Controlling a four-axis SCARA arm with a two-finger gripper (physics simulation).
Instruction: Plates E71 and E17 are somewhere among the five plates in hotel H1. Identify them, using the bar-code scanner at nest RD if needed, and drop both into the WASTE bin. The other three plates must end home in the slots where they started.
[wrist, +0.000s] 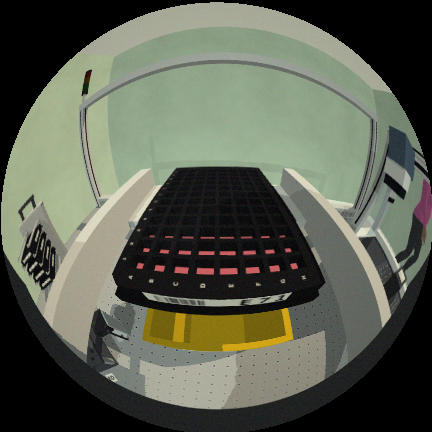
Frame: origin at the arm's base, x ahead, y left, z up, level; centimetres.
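Where they show: gripper, fingertip midpoint: (216, 176).
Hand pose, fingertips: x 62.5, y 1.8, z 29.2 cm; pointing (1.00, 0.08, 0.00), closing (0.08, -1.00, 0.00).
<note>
Things, the pixels of their top centre, and the offset from my fingertips. "spot": a spot on its surface instead. Level surfaces: height alone.
- black multi-well plate, top centre: (216, 196) dx -2.4, dy -0.2, dz -0.4 cm
- yellow bin, top centre: (217, 267) dx -2.3, dy -0.2, dz -7.9 cm
- Hotel H1, surface spot: (40, 220) spot: dx -2.8, dy +46.8, dz -5.3 cm
- black nest-like fixture, top centre: (96, 320) dx -12.1, dy +21.2, dz -19.6 cm
- perforated deck, surface height: dz -27.9 cm
A black multi-well plate (220, 215) with red in some wells is held level between the two pale fingers of my gripper (216, 176). Its front label (215, 300) shows a bar code and reads E71. The yellow bin (212, 332) shows below the plate, partly hidden by it; its lettering is not visible. Hotel H1 (40, 220) stands at the far left with several black plates (40, 255) in it; their labels are too small to read.
A black nest-like fixture (102, 325) is at lower left on the perforated deck (190, 382). A grey frame (217, 61) arches behind. At the right are a blue-and-white device (400, 150) and a person (420, 220). A signal light (87, 82) is at upper left.
</note>
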